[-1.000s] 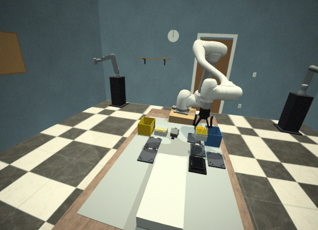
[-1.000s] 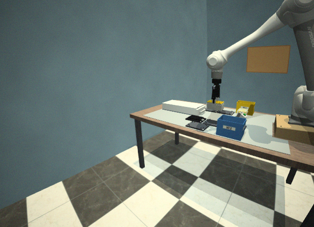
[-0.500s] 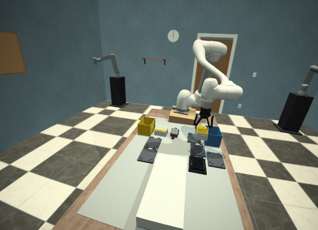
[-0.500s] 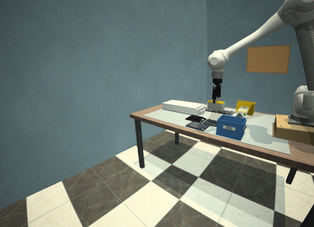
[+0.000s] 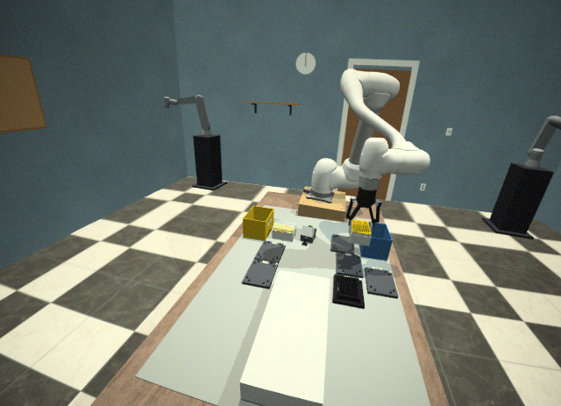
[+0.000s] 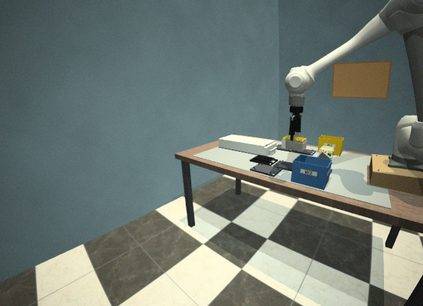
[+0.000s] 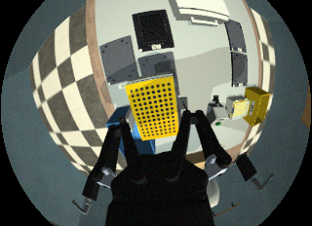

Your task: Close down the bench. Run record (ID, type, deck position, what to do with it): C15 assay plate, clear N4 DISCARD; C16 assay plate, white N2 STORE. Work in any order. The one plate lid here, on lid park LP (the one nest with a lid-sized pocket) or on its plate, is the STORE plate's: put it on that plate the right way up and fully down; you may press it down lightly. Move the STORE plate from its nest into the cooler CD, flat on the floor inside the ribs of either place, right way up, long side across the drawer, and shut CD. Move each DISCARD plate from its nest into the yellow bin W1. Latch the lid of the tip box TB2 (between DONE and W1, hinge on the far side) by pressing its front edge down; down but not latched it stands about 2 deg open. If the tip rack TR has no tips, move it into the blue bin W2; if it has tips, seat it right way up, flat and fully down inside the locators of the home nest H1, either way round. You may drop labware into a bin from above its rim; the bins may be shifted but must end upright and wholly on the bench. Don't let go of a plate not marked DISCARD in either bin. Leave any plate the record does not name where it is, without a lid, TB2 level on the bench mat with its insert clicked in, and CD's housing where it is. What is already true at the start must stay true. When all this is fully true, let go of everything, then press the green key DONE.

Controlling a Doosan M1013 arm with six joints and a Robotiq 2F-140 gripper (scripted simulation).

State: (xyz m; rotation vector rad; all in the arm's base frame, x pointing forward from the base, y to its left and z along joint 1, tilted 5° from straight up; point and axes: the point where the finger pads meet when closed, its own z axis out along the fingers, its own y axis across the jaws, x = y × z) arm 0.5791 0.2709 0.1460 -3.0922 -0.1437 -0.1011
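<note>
The done key block lies 26 cm to the right of my hand, 13 cm below it and 13 cm behind it. From my hand the other things lie so: black plate: 22 cm ahead, 17 cm below, 1 cm to the right; blue bin W2: 15 cm below, 15 cm behind, 9 cm to the left; yellow-topped tip rack: 1 cm to the right, 1 cm below, 1 cm behind.
</note>
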